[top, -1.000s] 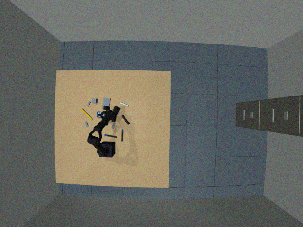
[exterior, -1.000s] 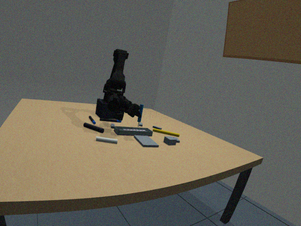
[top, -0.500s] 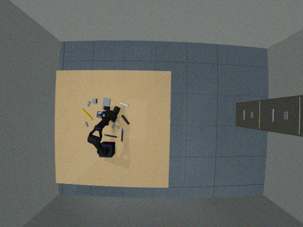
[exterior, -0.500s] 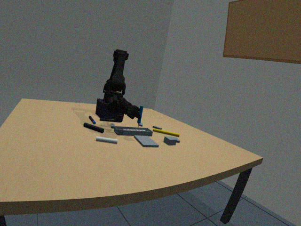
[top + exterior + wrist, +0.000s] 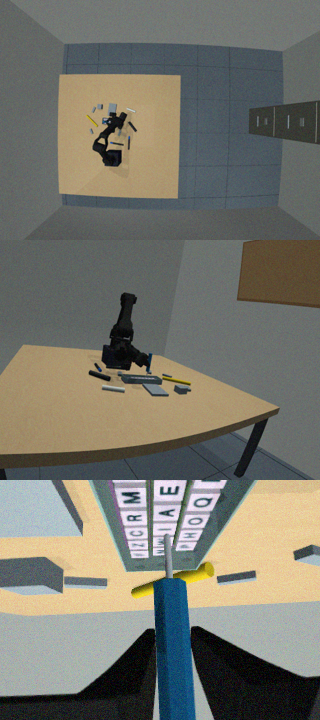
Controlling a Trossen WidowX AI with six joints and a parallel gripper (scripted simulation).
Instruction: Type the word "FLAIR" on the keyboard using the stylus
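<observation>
Now: the grey pad 120 mm ahead of my gripper tip, 80 mm below it and 10 mm to the right of it. Round my gripper tip: yellow cylinder 190 mm to the left, 80 mm below, 10 mm behind; then small grey block 110 mm behind, 100 mm to the right, 80 mm below; then blue stylus 20 mm below.
</observation>
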